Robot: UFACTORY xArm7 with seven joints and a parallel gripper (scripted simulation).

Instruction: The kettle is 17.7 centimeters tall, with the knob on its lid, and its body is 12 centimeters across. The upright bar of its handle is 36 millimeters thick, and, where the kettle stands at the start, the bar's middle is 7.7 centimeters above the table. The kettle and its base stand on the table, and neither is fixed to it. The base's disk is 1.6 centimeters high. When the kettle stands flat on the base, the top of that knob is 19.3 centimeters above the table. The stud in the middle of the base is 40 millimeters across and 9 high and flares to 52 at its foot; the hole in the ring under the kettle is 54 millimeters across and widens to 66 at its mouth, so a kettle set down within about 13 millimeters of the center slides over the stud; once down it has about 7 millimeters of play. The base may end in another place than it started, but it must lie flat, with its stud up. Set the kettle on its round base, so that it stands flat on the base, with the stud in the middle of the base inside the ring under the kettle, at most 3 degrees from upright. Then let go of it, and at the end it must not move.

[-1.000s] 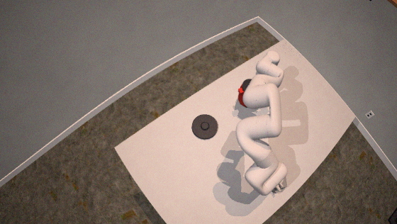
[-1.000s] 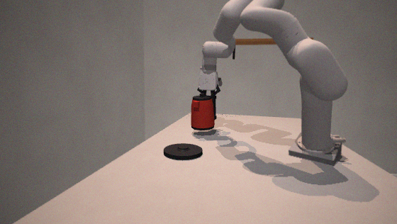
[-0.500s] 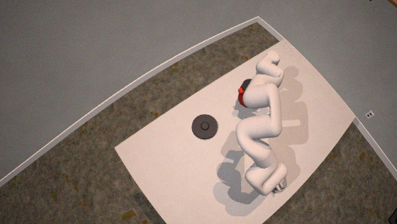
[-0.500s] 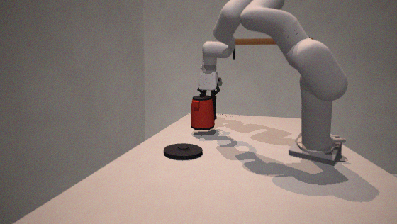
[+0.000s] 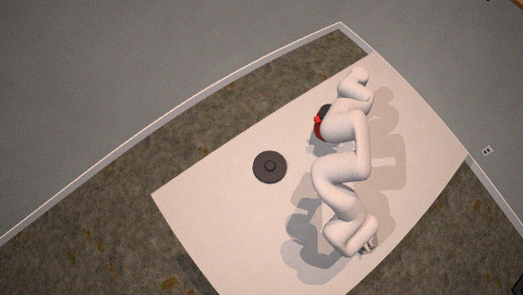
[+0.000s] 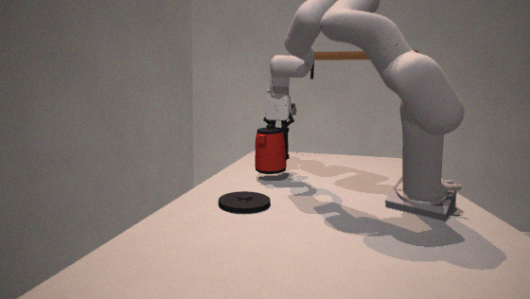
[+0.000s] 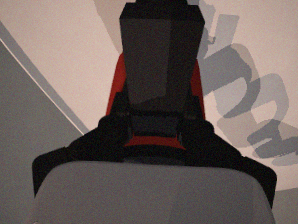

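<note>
Now: hand 5 cm above the red kettle, 3 cm to the right of it and 1 cm short of it. From my hand the other things lie so: round black base: 37 cm to the left, 17 cm below, 1 cm behind.
</note>
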